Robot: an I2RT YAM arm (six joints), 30 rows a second.
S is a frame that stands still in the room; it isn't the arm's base.
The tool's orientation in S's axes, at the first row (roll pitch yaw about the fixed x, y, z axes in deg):
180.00, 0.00, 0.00
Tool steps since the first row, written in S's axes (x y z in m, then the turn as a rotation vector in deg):
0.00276, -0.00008, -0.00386, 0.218, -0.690, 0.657
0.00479, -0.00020, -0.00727, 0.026, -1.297, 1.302
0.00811, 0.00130, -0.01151, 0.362, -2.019, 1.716
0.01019, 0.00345, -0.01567, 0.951, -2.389, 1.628
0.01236, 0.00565, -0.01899, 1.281, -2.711, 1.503
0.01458, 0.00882, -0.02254, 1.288, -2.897, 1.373
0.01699, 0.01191, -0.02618, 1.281, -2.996, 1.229
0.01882, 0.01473, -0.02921, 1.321, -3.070, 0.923
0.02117, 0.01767, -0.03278, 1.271, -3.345, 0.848
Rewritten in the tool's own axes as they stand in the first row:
0.00276, 0.00008, 0.00386, 0.218, 0.690, -0.657
0.00479, 0.00020, 0.00727, 0.026, 1.297, -1.302
0.00811, -0.00130, 0.01151, 0.362, 2.019, -1.716
0.01019, -0.00345, 0.01567, 0.951, 2.389, -1.628
0.01236, -0.00565, 0.01899, 1.281, 2.711, -1.503
0.01458, -0.00882, 0.02254, 1.288, 2.897, -1.373
0.01699, -0.01191, 0.02618, 1.281, 2.996, -1.229
0.01882, -0.01473, 0.02921, 1.321, 3.070, -0.923
0.02117, -0.01767, 0.03278, 1.271, 3.345, -0.848

